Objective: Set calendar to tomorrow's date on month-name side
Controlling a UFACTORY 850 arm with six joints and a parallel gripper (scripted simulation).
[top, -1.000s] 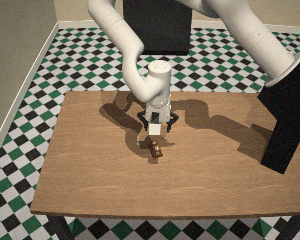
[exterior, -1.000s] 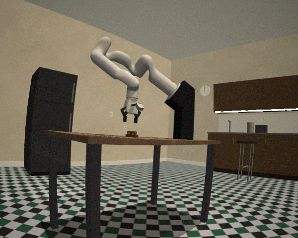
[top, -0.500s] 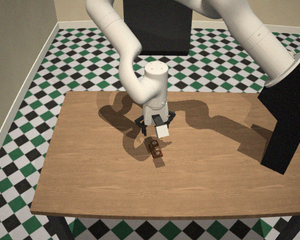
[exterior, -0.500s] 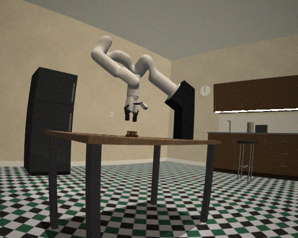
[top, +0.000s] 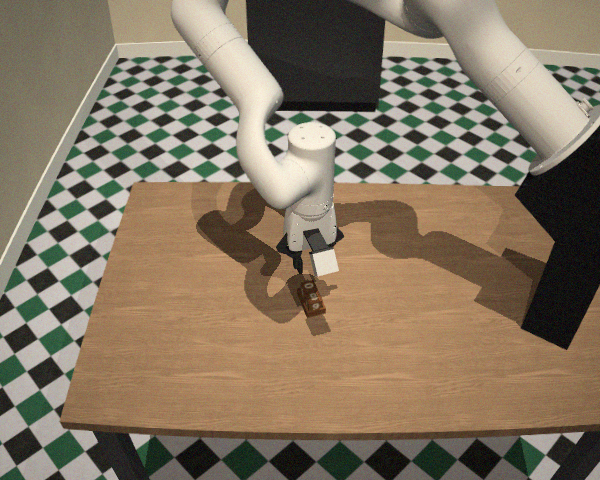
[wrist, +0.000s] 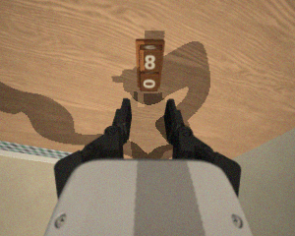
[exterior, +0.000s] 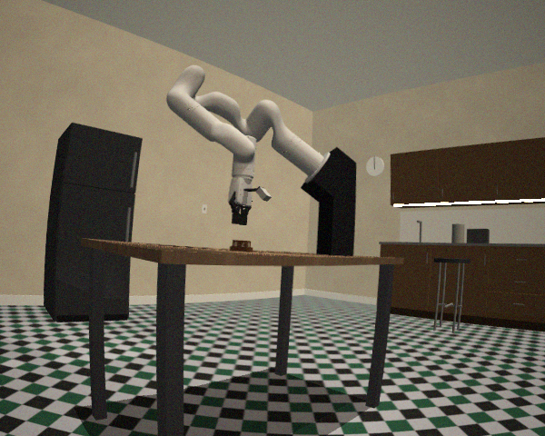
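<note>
The brown calendar cube is 90 mm below my hand.
</note>
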